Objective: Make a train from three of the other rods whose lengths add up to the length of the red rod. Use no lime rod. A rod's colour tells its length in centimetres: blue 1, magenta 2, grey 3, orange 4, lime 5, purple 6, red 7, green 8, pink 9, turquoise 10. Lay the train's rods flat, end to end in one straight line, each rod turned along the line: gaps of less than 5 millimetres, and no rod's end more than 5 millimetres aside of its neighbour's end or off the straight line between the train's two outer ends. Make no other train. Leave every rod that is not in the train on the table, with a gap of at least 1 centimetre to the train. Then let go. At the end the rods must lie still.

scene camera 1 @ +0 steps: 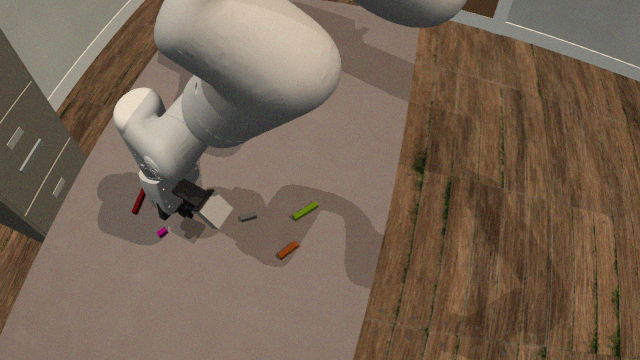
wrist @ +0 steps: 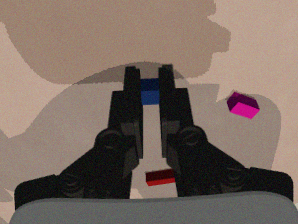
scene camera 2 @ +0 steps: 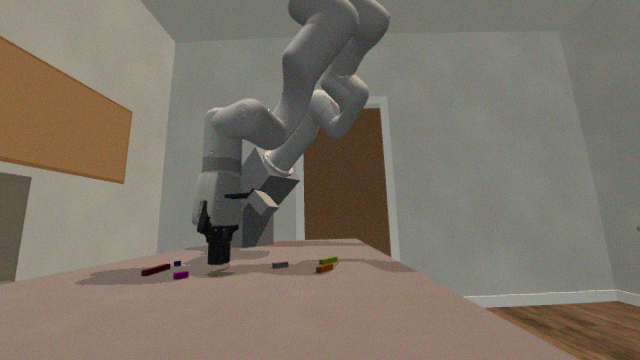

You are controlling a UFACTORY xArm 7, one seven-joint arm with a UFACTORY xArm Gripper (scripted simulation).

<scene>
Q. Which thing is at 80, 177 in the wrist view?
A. The gripper.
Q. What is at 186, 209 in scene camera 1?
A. The gripper.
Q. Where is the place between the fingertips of the gripper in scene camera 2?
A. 218, 263
</scene>
